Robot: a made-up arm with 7 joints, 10 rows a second.
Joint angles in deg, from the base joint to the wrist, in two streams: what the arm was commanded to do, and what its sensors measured. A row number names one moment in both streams.
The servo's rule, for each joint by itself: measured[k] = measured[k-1] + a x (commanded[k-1-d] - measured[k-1]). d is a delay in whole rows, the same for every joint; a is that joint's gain. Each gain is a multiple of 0.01, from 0.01 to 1. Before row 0 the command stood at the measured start. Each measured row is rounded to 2 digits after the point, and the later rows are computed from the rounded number. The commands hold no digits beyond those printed.
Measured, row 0:
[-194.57, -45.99, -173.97, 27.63, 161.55, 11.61, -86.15]
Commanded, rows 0 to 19:
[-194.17, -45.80, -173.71, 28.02, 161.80, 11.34, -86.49]
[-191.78, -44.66, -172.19, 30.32, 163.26, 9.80, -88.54]
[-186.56, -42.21, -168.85, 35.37, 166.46, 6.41, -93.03]
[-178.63, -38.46, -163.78, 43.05, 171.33, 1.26, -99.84]
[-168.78, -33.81, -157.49, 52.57, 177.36, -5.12, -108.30]
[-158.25, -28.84, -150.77, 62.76, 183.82, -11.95, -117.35]
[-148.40, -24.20, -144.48, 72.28, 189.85, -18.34, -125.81]
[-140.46, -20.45, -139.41, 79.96, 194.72, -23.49, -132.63]
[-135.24, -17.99, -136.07, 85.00, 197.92, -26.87, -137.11]
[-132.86, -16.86, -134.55, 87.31, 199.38, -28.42, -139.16]
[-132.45, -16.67, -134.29, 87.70, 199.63, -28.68, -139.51]
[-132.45, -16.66, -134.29, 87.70, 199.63, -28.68, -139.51]
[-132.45, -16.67, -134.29, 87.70, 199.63, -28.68, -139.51]
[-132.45, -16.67, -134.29, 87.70, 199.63, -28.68, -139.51]
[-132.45, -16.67, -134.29, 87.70, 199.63, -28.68, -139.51]
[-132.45, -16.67, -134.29, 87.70, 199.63, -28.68, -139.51]
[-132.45, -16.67, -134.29, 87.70, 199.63, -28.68, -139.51]
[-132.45, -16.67, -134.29, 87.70, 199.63, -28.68, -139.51]
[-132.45, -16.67, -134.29, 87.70, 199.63, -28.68, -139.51]
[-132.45, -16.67, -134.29, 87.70, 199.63, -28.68, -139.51]
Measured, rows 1 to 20:
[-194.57, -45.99, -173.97, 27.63, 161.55, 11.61, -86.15]
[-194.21, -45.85, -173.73, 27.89, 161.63, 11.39, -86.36]
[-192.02, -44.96, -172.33, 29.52, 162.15, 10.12, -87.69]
[-187.11, -42.90, -169.16, 33.44, 163.53, 7.15, -90.95]
[-179.48, -39.57, -164.26, 39.88, 166.03, 2.44, -96.37]
[-169.85, -35.25, -158.10, 48.38, 169.66, -3.61, -103.65]
[-159.41, -30.44, -151.43, 58.01, 174.19, -10.28, -112.01]
[-149.50, -25.76, -145.11, 67.57, 179.20, -16.73, -120.43]
[-141.36, -21.78, -139.92, 75.87, 184.17, -22.14, -127.87]
[-135.85, -18.94, -136.42, 81.99, 188.57, -25.92, -133.51]
[-133.16, -17.38, -134.72, 85.55, 192.03, -27.92, -136.96]
[-132.52, -16.85, -134.33, 86.99, 194.46, -28.53, -138.52]
[-132.46, -16.71, -134.29, 87.47, 196.11, -28.65, -139.12]
[-132.45, -16.68, -134.29, 87.62, 197.24, -28.67, -139.36]
[-132.45, -16.67, -134.29, 87.67, 198.00, -28.68, -139.45]
[-132.45, -16.67, -134.29, 87.69, 198.52, -28.68, -139.49]
[-132.45, -16.67, -134.29, 87.70, 198.88, -28.68, -139.50]
[-132.45, -16.67, -134.29, 87.70, 199.12, -28.68, -139.51]
[-132.45, -16.67, -134.29, 87.70, 199.28, -28.68, -139.51]
[-132.45, -16.67, -134.29, 87.70, 199.39, -28.68, -139.51]
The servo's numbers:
d 1
a 0.90 0.75 0.91 0.67 0.32 0.80 0.61

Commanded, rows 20 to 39:
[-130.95, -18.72, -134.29, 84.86, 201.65, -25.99, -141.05]
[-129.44, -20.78, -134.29, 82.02, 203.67, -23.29, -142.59]
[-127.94, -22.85, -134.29, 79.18, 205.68, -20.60, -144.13]
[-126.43, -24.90, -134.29, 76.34, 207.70, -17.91, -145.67]
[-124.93, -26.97, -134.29, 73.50, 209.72, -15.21, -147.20]
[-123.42, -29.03, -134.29, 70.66, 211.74, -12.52, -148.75]
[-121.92, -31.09, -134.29, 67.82, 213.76, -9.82, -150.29]
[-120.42, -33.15, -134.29, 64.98, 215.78, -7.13, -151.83]
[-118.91, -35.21, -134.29, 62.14, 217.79, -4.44, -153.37]
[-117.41, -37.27, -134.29, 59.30, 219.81, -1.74, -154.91]
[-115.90, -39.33, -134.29, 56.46, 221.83, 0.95, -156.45]
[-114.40, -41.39, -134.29, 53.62, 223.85, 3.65, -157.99]
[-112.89, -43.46, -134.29, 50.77, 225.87, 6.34, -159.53]
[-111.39, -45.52, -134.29, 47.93, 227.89, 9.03, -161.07]
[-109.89, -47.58, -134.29, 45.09, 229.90, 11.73, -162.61]
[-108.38, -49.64, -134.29, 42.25, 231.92, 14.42, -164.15]
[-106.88, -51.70, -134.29, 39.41, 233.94, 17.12, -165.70]
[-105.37, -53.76, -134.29, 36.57, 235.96, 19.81, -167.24]
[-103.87, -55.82, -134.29, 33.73, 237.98, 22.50, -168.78]
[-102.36, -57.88, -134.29, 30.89, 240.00, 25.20, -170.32]
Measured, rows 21 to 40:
[-132.45, -16.67, -134.29, 87.70, 199.47, -28.68, -139.51]
[-131.10, -18.21, -134.29, 85.80, 200.17, -26.53, -140.45]
[-129.61, -20.14, -134.29, 83.27, 201.29, -23.94, -141.76]
[-128.11, -22.17, -134.29, 80.53, 202.69, -21.27, -143.21]
[-126.60, -24.22, -134.29, 77.72, 204.29, -18.58, -144.71]
[-125.10, -26.28, -134.29, 74.89, 206.03, -15.88, -146.23]
[-123.59, -28.34, -134.29, 72.06, 207.86, -13.19, -147.77]
[-122.09, -30.40, -134.29, 69.22, 209.75, -10.49, -149.31]
[-120.59, -32.46, -134.29, 66.38, 211.68, -7.80, -150.85]
[-119.08, -34.52, -134.29, 63.54, 213.64, -5.11, -152.39]
[-117.58, -36.58, -134.29, 60.70, 215.61, -2.41, -153.93]
[-116.07, -38.64, -134.29, 57.86, 217.60, 0.28, -155.47]
[-114.57, -40.70, -134.29, 55.02, 219.60, 2.98, -157.01]
[-113.06, -42.77, -134.29, 52.17, 221.61, 5.67, -158.55]
[-111.56, -44.83, -134.29, 49.33, 223.62, 8.36, -160.09]
[-110.06, -46.89, -134.29, 46.49, 225.63, 11.06, -161.63]
[-108.55, -48.95, -134.29, 43.65, 227.64, 13.75, -163.17]
[-107.05, -51.01, -134.29, 40.81, 229.66, 16.45, -164.71]
[-105.54, -53.07, -134.29, 37.97, 231.68, 19.14, -166.25]
[-104.04, -55.13, -134.29, 35.13, 233.70, 21.83, -167.79]

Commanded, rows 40 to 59:
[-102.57, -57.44, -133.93, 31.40, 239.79, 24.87, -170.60]
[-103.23, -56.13, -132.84, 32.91, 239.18, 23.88, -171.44]
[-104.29, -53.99, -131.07, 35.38, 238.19, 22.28, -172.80]
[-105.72, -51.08, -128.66, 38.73, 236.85, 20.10, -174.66]
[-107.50, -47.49, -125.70, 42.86, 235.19, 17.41, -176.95]
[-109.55, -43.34, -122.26, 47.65, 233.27, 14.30, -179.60]
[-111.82, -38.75, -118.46, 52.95, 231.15, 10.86, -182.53]
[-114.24, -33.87, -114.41, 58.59, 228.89, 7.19, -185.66]
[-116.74, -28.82, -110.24, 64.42, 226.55, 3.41, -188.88]
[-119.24, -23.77, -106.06, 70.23, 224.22, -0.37, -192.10]
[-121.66, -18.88, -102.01, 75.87, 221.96, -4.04, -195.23]
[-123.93, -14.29, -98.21, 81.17, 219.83, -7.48, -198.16]
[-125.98, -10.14, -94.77, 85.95, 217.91, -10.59, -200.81]
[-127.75, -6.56, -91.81, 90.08, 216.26, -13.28, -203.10]
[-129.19, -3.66, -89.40, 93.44, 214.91, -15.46, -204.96]
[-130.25, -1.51, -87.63, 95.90, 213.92, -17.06, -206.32]
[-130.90, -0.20, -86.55, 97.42, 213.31, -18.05, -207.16]
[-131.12, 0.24, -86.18, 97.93, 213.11, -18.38, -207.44]
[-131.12, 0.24, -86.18, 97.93, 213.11, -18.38, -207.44]
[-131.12, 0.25, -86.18, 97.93, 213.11, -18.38, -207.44]
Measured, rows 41 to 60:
[-102.53, -57.19, -134.29, 32.29, 235.72, 24.53, -169.33]
[-102.57, -57.38, -133.96, 31.69, 237.02, 24.80, -170.10]
[-103.16, -56.44, -132.94, 32.51, 237.71, 24.06, -170.92]
[-104.18, -54.60, -131.24, 34.43, 237.86, 22.64, -172.07]
[-105.57, -51.96, -128.89, 37.31, 237.54, 20.61, -173.65]
[-107.31, -48.61, -125.99, 41.03, 236.79, 18.05, -175.66]
[-109.33, -44.66, -122.60, 45.47, 235.66, 15.05, -178.06]
[-111.57, -40.23, -118.83, 50.48, 234.22, 11.70, -180.79]
[-113.97, -35.46, -114.81, 55.91, 232.51, 8.09, -183.76]
[-116.46, -30.48, -110.65, 61.61, 230.60, 4.35, -186.88]
[-118.96, -25.45, -106.47, 67.39, 228.56, 0.57, -190.06]
[-121.39, -20.52, -102.41, 73.07, 226.45, -3.12, -193.21]
[-123.68, -15.85, -98.59, 78.50, 224.33, -6.61, -196.23]
[-125.75, -11.57, -95.11, 83.49, 222.28, -9.79, -199.02]
[-127.55, -7.81, -92.11, 87.91, 220.35, -12.58, -201.51]
[-129.03, -4.70, -89.64, 91.62, 218.61, -14.88, -203.61]
[-130.13, -2.31, -87.81, 94.49, 217.11, -16.62, -205.26]
[-130.82, -0.73, -86.66, 96.45, 215.89, -17.76, -206.42]
[-131.09, 0.00, -86.22, 97.44, 215.00, -18.26, -207.04]
[-131.12, 0.18, -86.18, 97.77, 214.40, -18.36, -207.28]

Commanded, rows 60 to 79:
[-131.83, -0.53, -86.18, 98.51, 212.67, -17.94, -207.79]
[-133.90, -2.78, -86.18, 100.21, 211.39, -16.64, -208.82]
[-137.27, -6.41, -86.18, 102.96, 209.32, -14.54, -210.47]
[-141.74, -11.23, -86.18, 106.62, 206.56, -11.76, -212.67]
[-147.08, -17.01, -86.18, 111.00, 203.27, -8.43, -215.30]
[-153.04, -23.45, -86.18, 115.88, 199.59, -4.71, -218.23]
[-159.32, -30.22, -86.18, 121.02, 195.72, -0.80, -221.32]
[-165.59, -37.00, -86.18, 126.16, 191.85, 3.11, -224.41]
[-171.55, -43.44, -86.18, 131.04, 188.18, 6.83, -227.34]
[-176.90, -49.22, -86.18, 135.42, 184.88, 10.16, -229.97]
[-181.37, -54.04, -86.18, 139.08, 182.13, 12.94, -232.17]
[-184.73, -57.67, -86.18, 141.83, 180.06, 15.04, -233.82]
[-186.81, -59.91, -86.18, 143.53, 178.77, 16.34, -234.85]
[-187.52, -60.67, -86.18, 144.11, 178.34, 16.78, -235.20]
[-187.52, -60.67, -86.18, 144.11, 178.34, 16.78, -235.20]
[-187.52, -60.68, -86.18, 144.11, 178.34, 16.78, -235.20]
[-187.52, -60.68, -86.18, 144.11, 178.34, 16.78, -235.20]
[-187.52, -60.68, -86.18, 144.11, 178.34, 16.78, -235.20]
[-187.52, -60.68, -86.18, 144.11, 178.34, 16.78, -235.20]
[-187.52, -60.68, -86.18, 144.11, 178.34, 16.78, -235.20]
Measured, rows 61 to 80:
[-131.12, 0.23, -86.18, 97.88, 213.99, -18.38, -207.38]
[-131.76, -0.34, -86.18, 98.30, 213.57, -18.03, -207.63]
[-133.69, -2.17, -86.18, 99.58, 212.87, -16.92, -208.36]
[-136.91, -5.35, -86.18, 101.84, 211.73, -15.02, -209.65]
[-141.26, -9.76, -86.18, 105.04, 210.08, -12.41, -211.49]
[-146.50, -15.20, -86.18, 109.03, 207.90, -9.23, -213.81]
[-152.39, -21.39, -86.18, 113.62, 205.24, -5.61, -216.51]
[-158.63, -28.01, -86.18, 118.58, 202.19, -1.76, -219.44]
[-164.89, -34.75, -86.18, 123.66, 198.88, 2.14, -222.47]
[-170.88, -41.27, -86.18, 128.60, 195.46, 5.89, -225.44]
[-176.30, -47.23, -86.18, 133.17, 192.07, 9.31, -228.20]
[-180.86, -52.34, -86.18, 137.13, 188.89, 12.21, -230.62]
[-184.34, -56.34, -86.18, 140.28, 186.06, 14.47, -232.57]
[-186.56, -59.02, -86.18, 142.46, 183.73, 15.97, -233.96]
[-187.42, -60.26, -86.18, 143.57, 182.01, 16.62, -234.72]
[-187.51, -60.57, -86.18, 143.93, 180.84, 16.75, -235.01]
[-187.52, -60.65, -86.18, 144.05, 180.04, 16.77, -235.13]
[-187.52, -60.67, -86.18, 144.09, 179.50, 16.78, -235.17]
[-187.52, -60.68, -86.18, 144.10, 179.13, 16.78, -235.19]
[-187.52, -60.68, -86.18, 144.11, 178.88, 16.78, -235.20]

